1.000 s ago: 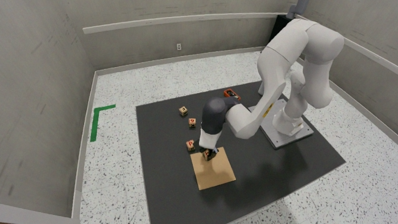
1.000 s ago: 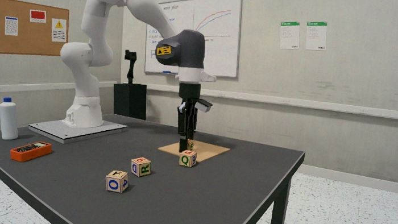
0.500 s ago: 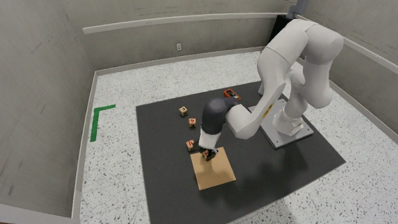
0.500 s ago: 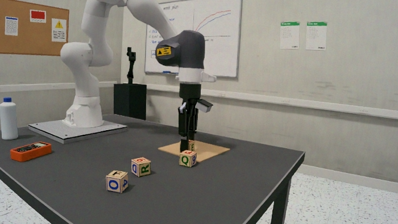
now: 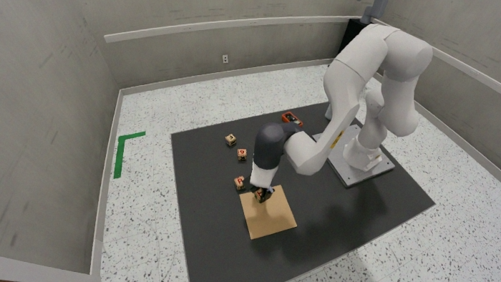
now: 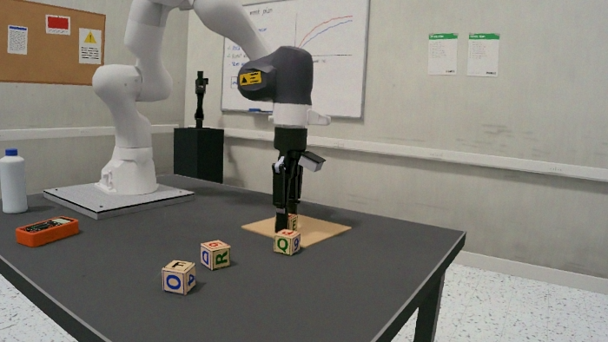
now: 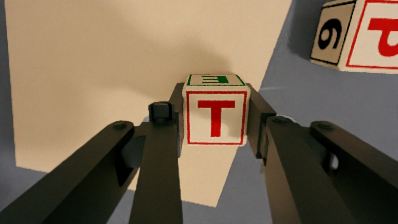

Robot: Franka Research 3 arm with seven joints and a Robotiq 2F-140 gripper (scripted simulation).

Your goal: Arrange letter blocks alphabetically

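Now: the T block 10 mm below my hand. From my hand the other things lie so: tan mat 70 mm to the left, 40 mm below, 10 mm behind; then white bottle 640 mm behind, 380 mm to the right, 40 mm above; then orange meter 400 mm to the right, 360 mm behind, 30 mm below.
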